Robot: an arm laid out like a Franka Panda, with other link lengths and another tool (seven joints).
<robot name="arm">
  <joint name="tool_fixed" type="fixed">
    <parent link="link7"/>
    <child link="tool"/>
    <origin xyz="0.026 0.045 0.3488" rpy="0 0.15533 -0.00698"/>
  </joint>
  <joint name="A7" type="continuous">
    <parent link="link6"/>
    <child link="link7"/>
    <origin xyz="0 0.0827 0" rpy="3.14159 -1.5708 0"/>
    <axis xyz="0 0 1"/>
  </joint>
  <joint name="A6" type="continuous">
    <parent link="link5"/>
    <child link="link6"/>
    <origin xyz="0 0 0" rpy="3.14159 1.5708 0"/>
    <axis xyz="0 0 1"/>
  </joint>
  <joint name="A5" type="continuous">
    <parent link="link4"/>
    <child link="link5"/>
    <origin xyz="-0.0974 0.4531 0" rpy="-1.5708 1.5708 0"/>
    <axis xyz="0 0 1"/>
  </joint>
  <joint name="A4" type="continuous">
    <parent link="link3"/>
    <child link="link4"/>
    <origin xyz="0 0.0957 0" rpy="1.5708 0 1.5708"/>
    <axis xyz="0 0 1"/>
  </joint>
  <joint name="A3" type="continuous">
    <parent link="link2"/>
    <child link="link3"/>
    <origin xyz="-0.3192 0 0" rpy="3.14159 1.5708 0"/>
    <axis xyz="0 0 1"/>
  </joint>
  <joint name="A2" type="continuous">
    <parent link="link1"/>
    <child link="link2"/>
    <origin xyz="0 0 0" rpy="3.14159 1.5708 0"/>
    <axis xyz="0 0 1"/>
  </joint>
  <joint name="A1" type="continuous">
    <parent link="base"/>
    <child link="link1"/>
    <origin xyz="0 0 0.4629" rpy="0 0 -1.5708"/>
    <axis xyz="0 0 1"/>
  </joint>
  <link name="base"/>
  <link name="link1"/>
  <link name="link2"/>
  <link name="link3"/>
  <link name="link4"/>
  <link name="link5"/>
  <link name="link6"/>
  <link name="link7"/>
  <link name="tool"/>
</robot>
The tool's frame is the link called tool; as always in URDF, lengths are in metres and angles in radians. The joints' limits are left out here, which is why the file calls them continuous.
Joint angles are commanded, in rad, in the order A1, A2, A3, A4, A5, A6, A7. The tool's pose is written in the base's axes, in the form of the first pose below.
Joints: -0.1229 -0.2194 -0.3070 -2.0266 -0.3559 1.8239 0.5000
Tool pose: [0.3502 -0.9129 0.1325 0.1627 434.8 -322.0 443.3]
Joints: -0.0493 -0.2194 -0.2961 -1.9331 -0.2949 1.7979 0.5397
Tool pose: [0.3552 -0.9173 0.1392 0.1139 485.0 -274.3 484.9]
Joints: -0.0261 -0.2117 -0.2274 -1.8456 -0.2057 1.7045 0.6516
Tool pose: [0.3327 -0.9324 0.1097 0.0889 508.3 -197.1 517.9]
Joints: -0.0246 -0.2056 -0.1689 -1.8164 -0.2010 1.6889 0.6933
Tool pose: [0.3378 -0.9303 0.1170 0.0826 522.6 -163.8 530.3]
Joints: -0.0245 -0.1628 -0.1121 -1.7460 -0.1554 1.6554 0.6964
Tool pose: [0.3596 -0.9242 0.1053 0.0742 542.4 -120.2 540.9]
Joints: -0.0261 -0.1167 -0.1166 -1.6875 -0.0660 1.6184 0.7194
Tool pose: [0.3473 -0.9335 0.0614 0.0647 551.7 -92.8 541.0]
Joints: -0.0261 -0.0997 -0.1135 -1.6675 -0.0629 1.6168 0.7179
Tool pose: [0.3492 -0.9328 0.0615 0.0637 557.8 -90.9 541.5]
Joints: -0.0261 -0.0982 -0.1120 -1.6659 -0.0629 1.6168 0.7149
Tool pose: [0.3513 -0.9320 0.0618 0.0637 558.4 -90.3 541.5]
